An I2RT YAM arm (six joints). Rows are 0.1 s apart.
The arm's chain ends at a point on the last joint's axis. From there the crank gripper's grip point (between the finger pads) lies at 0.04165 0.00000 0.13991 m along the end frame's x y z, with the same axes.
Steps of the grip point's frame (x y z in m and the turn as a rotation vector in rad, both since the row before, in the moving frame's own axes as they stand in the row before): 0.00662, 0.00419, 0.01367, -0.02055, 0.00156, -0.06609; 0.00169, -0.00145, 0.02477, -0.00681, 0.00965, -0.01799; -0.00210, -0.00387, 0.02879, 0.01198, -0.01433, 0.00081; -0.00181, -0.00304, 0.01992, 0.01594, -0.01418, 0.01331; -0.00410, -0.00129, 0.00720, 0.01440, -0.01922, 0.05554; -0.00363, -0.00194, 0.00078, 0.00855, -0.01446, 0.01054
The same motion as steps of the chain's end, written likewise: 0.00640, 0.00408, 0.01374, -0.02055, 0.00156, -0.06609; 0.00034, -0.00164, 0.02518, -0.00681, 0.00965, -0.01799; -0.00009, -0.00222, 0.02822, 0.01198, -0.01433, 0.00081; 0.00017, -0.00135, 0.01936, 0.01594, -0.01418, 0.01331; -0.00140, -0.00151, 0.00642, 0.01440, -0.01922, 0.05554; -0.00161, -0.00117, 0.00020, 0.00855, -0.01446, 0.01054
